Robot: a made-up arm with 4 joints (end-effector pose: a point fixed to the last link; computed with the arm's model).
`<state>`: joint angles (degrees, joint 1 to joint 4).
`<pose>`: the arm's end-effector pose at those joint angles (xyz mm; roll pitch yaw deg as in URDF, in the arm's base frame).
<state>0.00 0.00 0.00 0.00</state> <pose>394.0 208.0 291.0 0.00 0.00 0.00</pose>
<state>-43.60 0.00 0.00 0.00</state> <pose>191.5 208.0 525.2 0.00 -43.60 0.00</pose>
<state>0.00 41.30 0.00 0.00</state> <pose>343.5 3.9 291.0 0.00 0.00 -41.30</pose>
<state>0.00 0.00 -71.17 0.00</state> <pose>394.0 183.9 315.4 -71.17 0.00 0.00</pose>
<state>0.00 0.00 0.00 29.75</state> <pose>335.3 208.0 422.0 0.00 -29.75 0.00</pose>
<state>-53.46 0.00 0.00 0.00</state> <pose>125.3 208.0 552.5 0.00 -53.46 0.00</pose>
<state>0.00 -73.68 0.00 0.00</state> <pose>147.6 466.9 291.0 0.00 0.00 73.68</pose>
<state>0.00 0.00 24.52 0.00</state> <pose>394.0 220.5 291.5 24.52 0.00 0.00</pose>
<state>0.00 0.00 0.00 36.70</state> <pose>312.4 208.0 447.0 0.00 -36.70 0.00</pose>
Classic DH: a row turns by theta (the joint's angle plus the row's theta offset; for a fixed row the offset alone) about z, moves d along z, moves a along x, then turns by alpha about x. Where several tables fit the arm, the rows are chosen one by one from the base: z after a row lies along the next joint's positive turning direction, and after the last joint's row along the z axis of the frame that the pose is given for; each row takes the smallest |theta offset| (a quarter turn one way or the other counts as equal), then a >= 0, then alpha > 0; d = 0 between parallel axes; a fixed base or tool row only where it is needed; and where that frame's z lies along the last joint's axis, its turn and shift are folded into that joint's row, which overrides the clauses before.
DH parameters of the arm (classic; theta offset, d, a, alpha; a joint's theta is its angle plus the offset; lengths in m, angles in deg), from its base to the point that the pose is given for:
base (fixed): 0 0.155 0 -90
joint 1: 0 0.173 0.098 -90
joint 2: -90 -0.165 0.04 -90
joint 3: -90 0.02 0.074 90
joint 4: 90 0.005 0.276 -90
tool (fixed): 0 0.045 0 0

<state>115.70 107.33 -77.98 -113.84</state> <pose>162.8 309.9 267.1 21.50 -48.04 77.34</pose>
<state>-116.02 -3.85 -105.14 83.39</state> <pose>-143.4 412.5 184.0 153.58 -9.16 77.66</pose>
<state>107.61 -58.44 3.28 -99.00</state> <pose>-198.3 220.0 152.8 118.91 -24.98 -173.43</pose>
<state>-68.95 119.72 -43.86 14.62</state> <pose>-177.7 -97.9 241.1 20.22 13.92 -107.24</pose>
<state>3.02 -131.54 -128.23 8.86</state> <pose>-122.7 351.6 322.6 -125.89 3.20 138.67</pose>
